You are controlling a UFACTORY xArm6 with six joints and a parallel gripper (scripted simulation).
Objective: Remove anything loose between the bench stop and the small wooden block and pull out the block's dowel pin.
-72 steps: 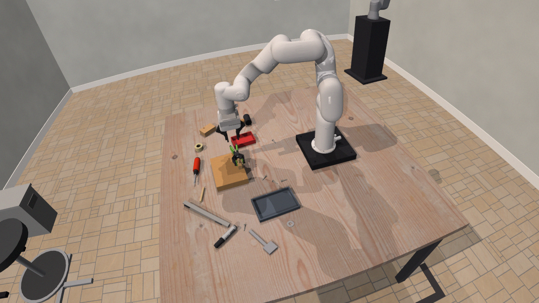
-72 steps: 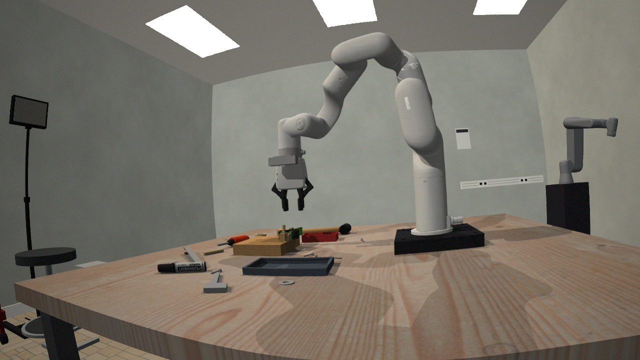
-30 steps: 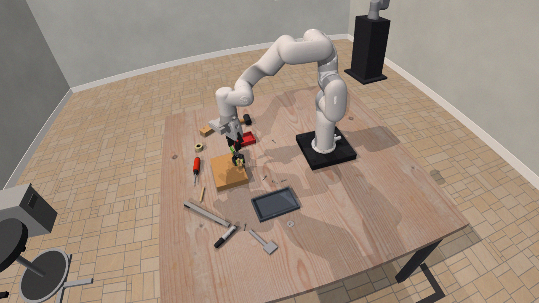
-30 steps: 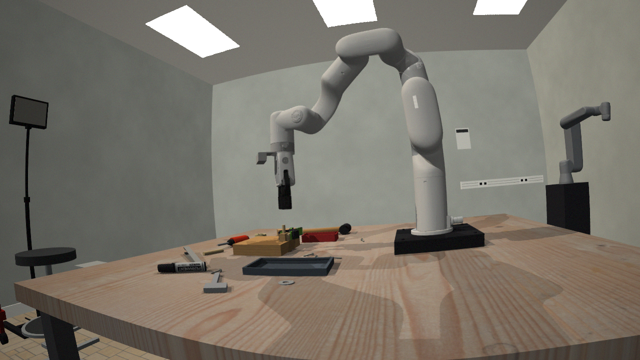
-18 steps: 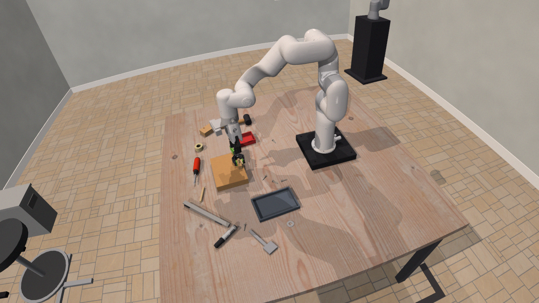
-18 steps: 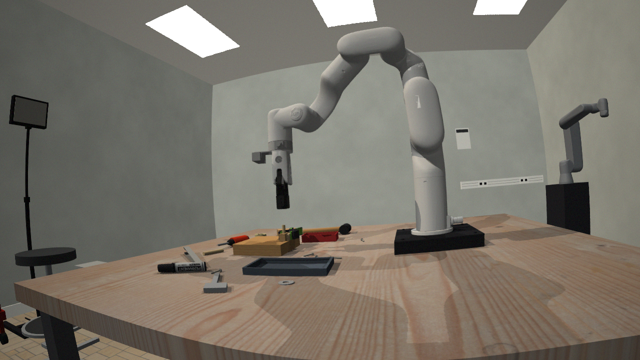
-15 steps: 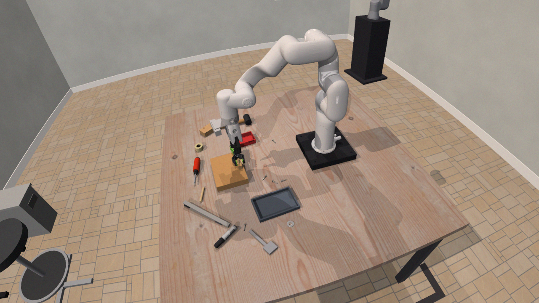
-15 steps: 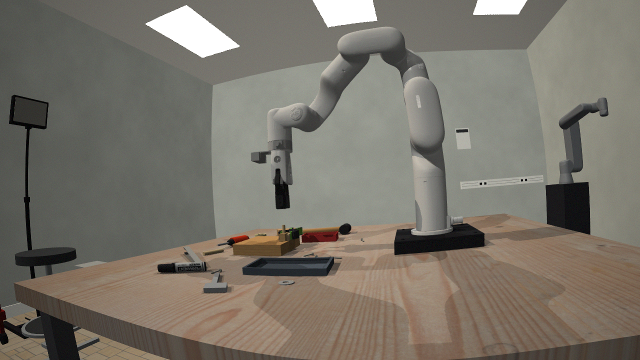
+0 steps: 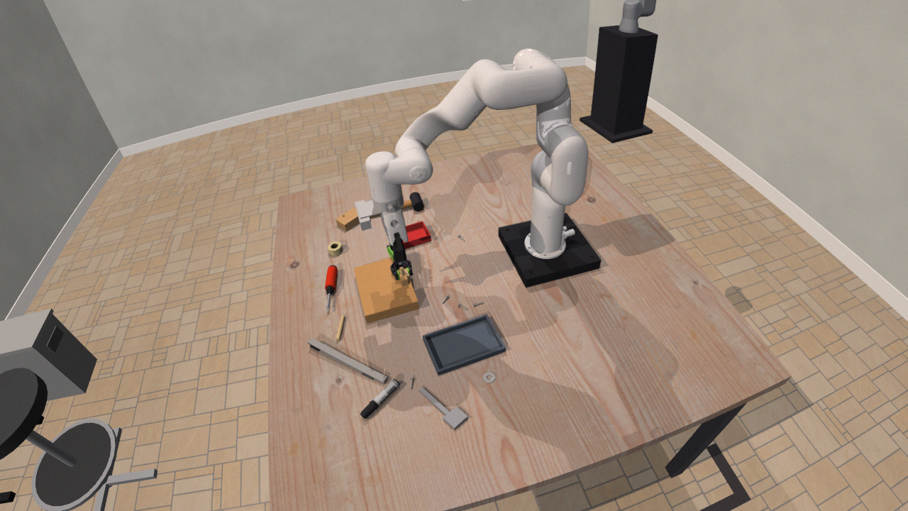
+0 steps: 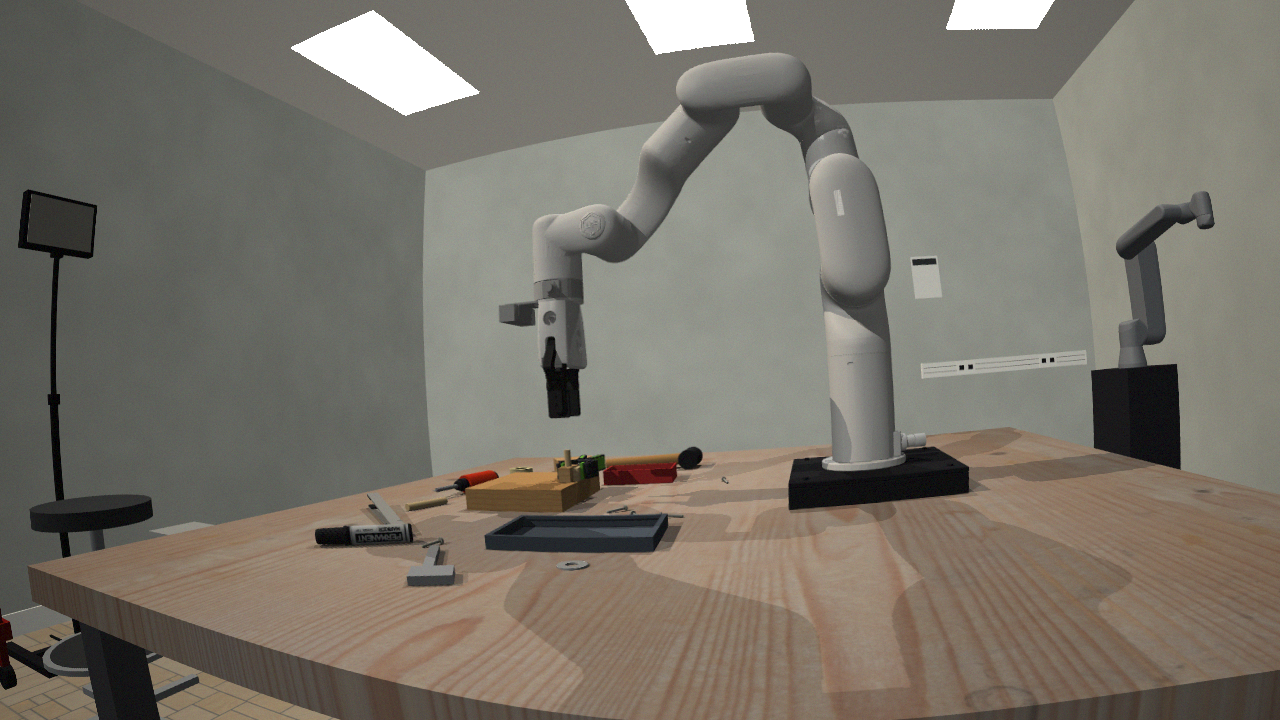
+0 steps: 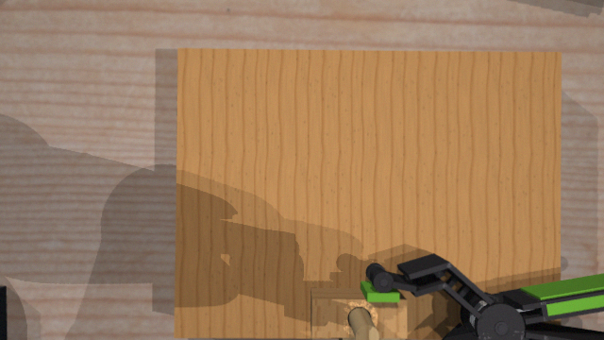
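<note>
My hand is 90 mm above the dowel pin. The rest, counted from my hand: small wooden block: 110 mm below; red tray: 200 mm to the right, 140 mm below, 80 mm behind; orange bench board: 120 mm below, 50 mm ahead, 10 mm to the right.
</note>
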